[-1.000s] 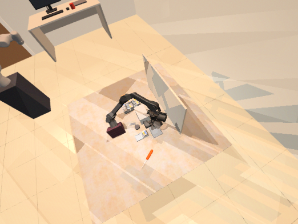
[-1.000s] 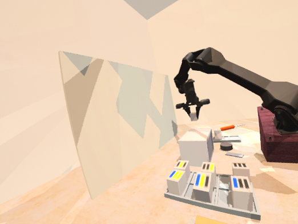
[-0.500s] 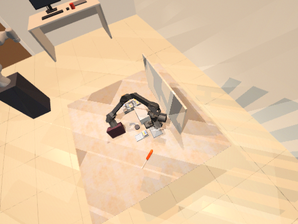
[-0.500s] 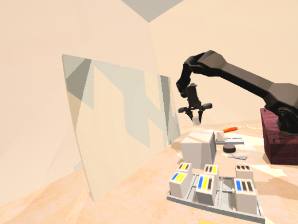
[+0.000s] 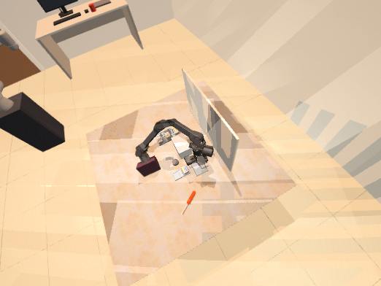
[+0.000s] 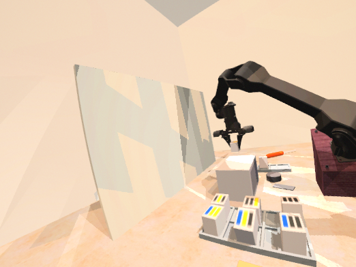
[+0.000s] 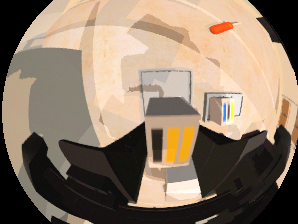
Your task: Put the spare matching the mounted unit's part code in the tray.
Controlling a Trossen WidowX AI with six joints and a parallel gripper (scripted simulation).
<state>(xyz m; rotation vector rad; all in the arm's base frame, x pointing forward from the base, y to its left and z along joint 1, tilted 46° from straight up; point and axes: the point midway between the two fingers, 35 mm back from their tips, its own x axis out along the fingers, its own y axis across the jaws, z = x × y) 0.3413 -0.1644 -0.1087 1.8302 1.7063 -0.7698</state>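
Right now the grey tray is 1 cm behind my gripper tip, 1 cm to the left of it and 10 cm below it. Round my gripper tip: black puck 15 cm behind, 12 cm to the left, 9 cm below; grey holder 15 cm behind, 2 cm to the left, 9 cm below; spare block 2 cm above.
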